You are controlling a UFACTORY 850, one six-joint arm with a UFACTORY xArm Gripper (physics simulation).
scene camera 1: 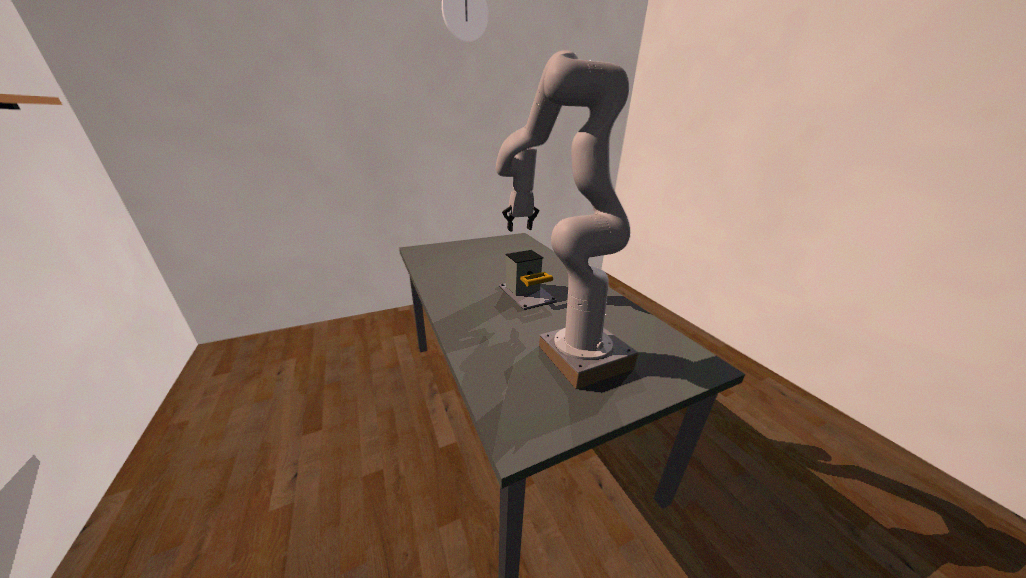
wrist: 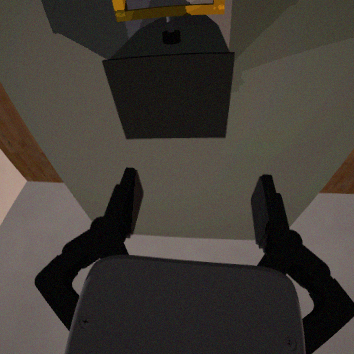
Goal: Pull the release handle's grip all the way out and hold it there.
My gripper shows in scene camera 1 and in the wrist view. The same spot on my gripper: [wrist: 283, 250] is [scene camera 1: 512, 219].
